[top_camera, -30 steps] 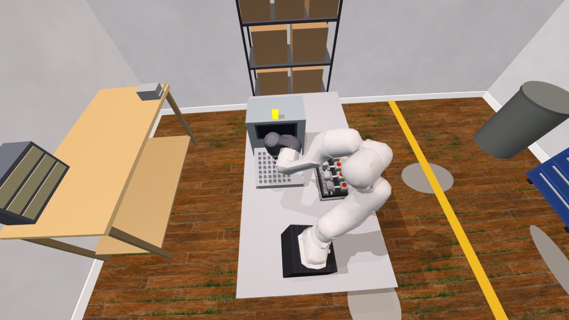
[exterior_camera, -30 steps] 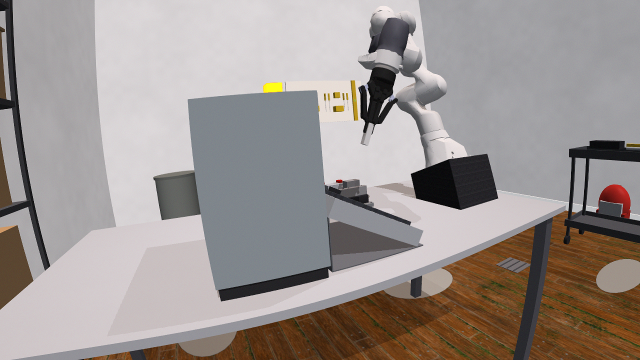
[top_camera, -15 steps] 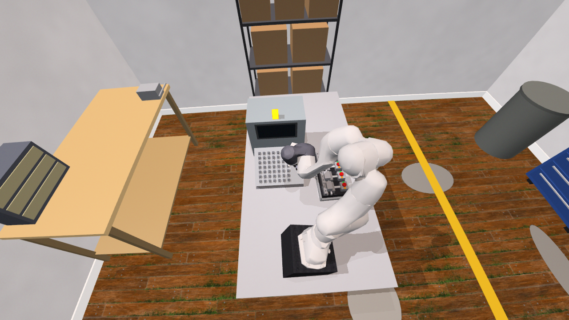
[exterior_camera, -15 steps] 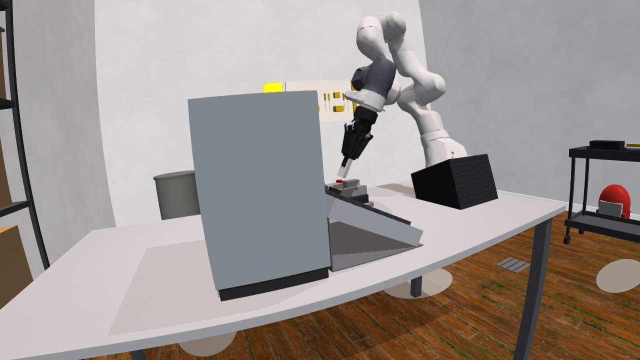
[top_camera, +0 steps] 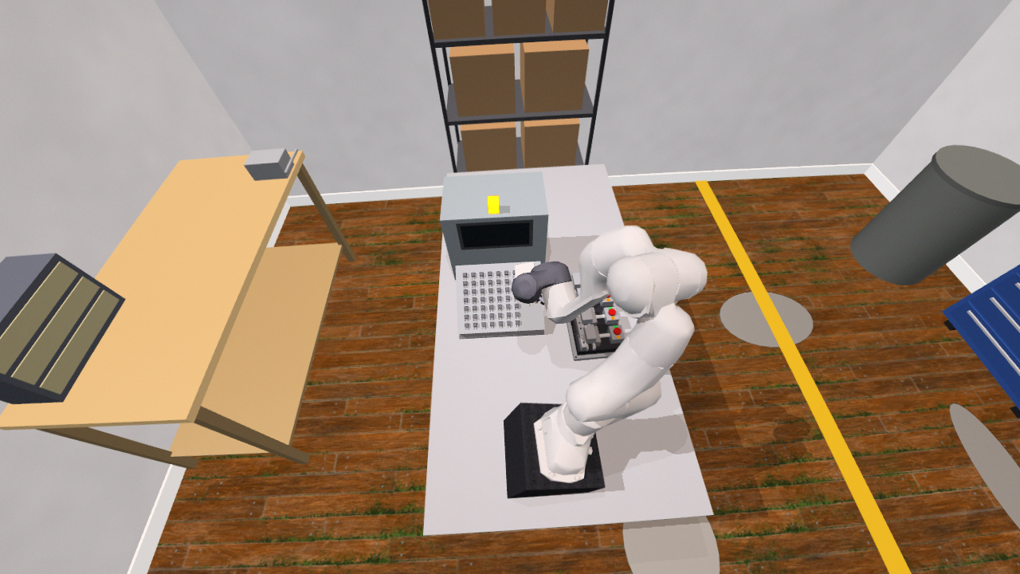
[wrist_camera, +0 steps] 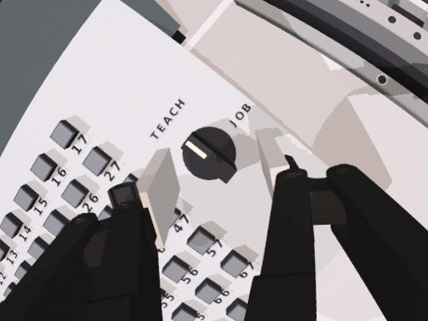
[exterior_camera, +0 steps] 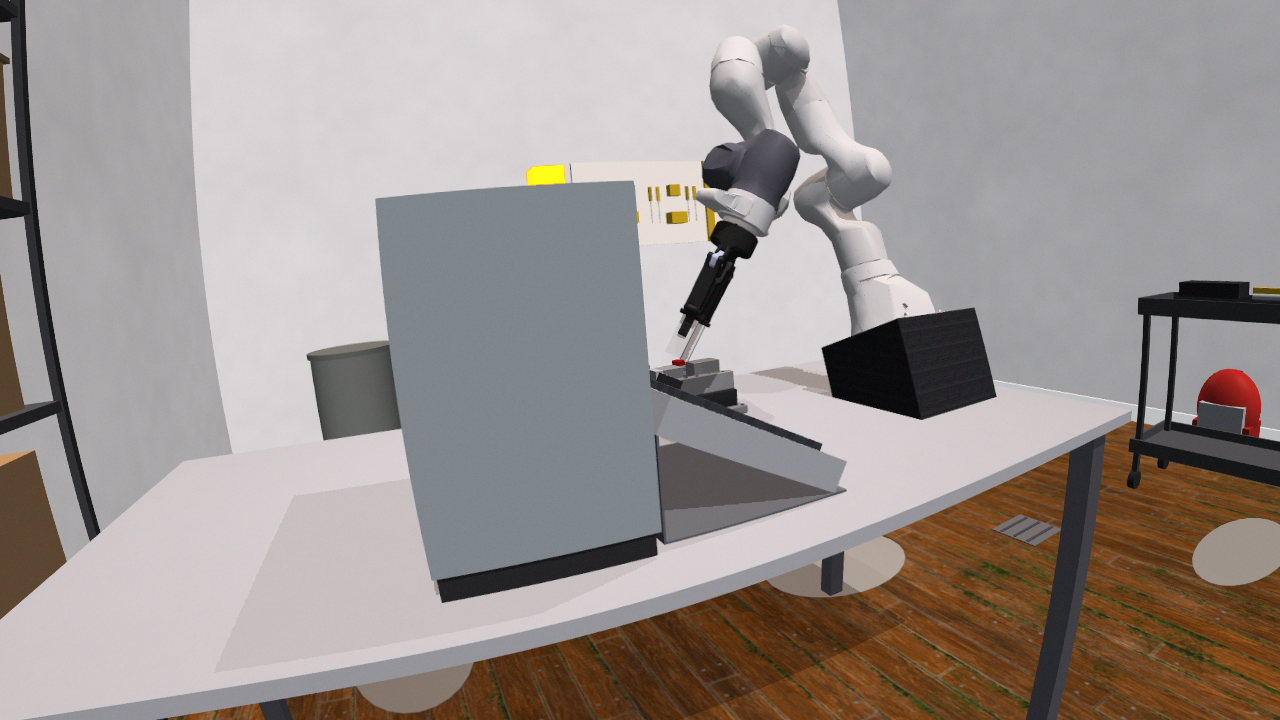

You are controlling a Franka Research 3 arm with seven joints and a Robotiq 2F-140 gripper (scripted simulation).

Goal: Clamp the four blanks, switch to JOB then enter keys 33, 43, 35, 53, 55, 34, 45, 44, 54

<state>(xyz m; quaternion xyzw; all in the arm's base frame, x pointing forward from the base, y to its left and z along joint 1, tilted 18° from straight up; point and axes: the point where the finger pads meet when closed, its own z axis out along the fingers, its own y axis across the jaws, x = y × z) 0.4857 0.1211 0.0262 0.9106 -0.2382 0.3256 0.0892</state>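
The selector knob lies 6 cm below my hand, 4 cm ahead of it and 1 cm to the left of it. From my hand the other things lie so: keypad: 12 cm to the left, 11 cm below, 5 cm ahead.
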